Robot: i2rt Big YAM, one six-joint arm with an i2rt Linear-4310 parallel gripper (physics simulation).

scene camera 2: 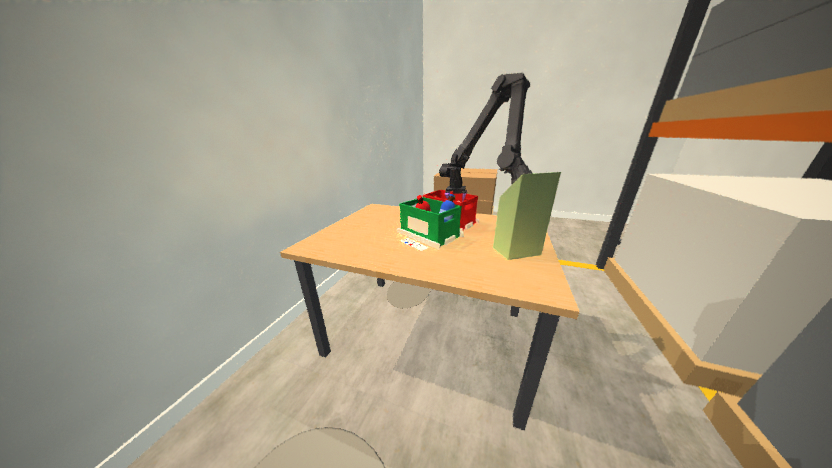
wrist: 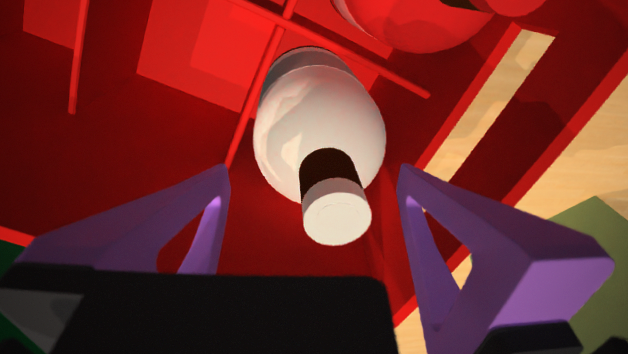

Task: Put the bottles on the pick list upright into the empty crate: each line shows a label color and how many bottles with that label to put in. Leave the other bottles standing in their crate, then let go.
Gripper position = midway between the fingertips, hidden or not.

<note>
In view: my gripper (wrist: 313,176) and a white bottle (wrist: 319,139).
</note>
